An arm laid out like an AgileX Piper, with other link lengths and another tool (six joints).
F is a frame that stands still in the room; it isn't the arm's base.
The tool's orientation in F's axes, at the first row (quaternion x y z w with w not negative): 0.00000, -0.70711, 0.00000, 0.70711
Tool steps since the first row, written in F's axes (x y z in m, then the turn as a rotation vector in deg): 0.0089, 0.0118, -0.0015, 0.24, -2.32, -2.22; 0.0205, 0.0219, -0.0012, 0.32, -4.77, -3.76; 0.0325, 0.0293, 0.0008, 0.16, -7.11, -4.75; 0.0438, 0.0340, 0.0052, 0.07, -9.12, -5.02
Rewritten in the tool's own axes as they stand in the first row. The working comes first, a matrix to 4 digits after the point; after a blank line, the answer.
The tool's axes in the first row as the columns of a matrix, in F's axes (used below as rounded here):
0.0000, 0.0000, -1.0000
0.0000, 1.0000, 0.0000
1.0000, 0.0000, 0.0000

-0.0015, 0.0118, -0.0089, -2.22, -2.32, -0.24; -0.0012, 0.0219, -0.0205, -3.76, -4.77, -0.32; 0.0008, 0.0293, -0.0325, -4.75, -7.11, -0.16; 0.0052, 0.0340, -0.0438, -5.02, -9.12, -0.07
